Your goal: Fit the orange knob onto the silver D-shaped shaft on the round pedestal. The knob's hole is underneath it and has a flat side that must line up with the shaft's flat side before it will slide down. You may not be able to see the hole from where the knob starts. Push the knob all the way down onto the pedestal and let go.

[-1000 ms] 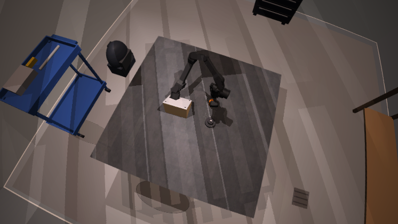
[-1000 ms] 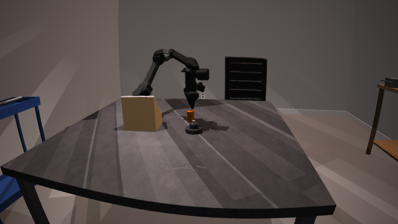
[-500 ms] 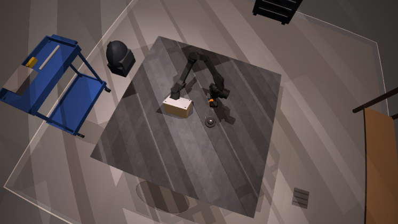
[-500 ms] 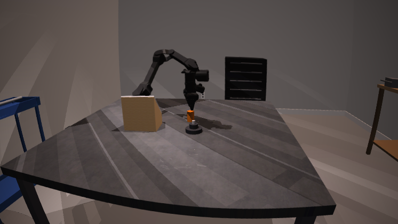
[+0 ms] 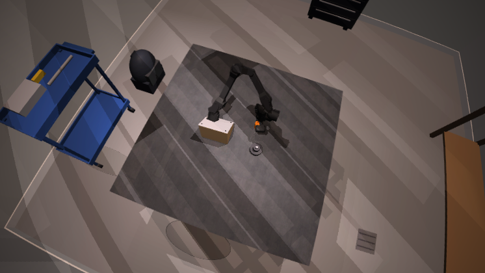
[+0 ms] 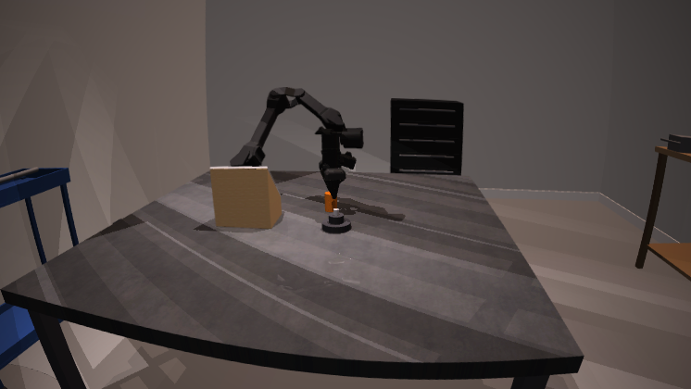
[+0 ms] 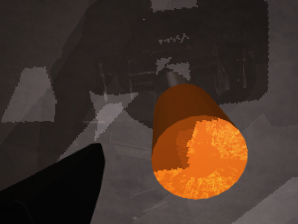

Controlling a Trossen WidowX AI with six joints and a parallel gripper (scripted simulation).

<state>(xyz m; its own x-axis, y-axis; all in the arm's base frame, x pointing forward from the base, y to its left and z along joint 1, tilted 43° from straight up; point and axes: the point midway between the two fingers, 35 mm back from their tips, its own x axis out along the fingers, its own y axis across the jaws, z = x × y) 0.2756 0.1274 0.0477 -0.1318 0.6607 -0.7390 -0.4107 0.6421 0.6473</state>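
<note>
Now: the orange knob 1 cm below my gripper tip. From my gripper tip the other things lie so: round dark pedestal: 16 cm to the right, 6 cm ahead, 2 cm below.
</note>
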